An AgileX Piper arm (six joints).
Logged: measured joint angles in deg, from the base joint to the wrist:
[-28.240, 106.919, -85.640, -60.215, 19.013, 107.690]
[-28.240, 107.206, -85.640, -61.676, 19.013, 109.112]
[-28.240, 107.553, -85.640, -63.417, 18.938, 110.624]
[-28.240, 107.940, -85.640, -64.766, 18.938, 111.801]
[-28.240, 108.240, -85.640, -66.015, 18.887, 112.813]
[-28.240, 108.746, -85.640, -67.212, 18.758, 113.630]
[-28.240, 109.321, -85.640, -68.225, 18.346, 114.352]
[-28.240, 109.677, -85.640, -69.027, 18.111, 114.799]
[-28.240, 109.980, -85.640, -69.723, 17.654, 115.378]
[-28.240, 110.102, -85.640, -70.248, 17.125, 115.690]
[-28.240, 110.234, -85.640, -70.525, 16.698, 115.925]
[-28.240, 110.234, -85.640, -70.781, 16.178, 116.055]
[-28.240, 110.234, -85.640, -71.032, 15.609, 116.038]
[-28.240, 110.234, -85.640, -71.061, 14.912, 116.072]
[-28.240, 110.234, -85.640, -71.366, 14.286, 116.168]
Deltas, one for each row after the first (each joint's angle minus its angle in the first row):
[0.000, 0.287, 0.000, -1.461, 0.000, 1.422]
[0.000, 0.634, 0.000, -3.202, -0.075, 2.934]
[0.000, 1.021, 0.000, -4.551, -0.075, 4.111]
[0.000, 1.321, 0.000, -5.800, -0.126, 5.123]
[0.000, 1.827, 0.000, -6.997, -0.255, 5.940]
[0.000, 2.402, 0.000, -8.010, -0.667, 6.662]
[0.000, 2.758, 0.000, -8.812, -0.902, 7.109]
[0.000, 3.061, 0.000, -9.508, -1.359, 7.688]
[0.000, 3.183, 0.000, -10.033, -1.888, 8.000]
[0.000, 3.315, 0.000, -10.310, -2.315, 8.235]
[0.000, 3.315, 0.000, -10.566, -2.835, 8.365]
[0.000, 3.315, 0.000, -10.817, -3.404, 8.348]
[0.000, 3.315, 0.000, -10.846, -4.101, 8.382]
[0.000, 3.315, 0.000, -11.151, -4.727, 8.478]

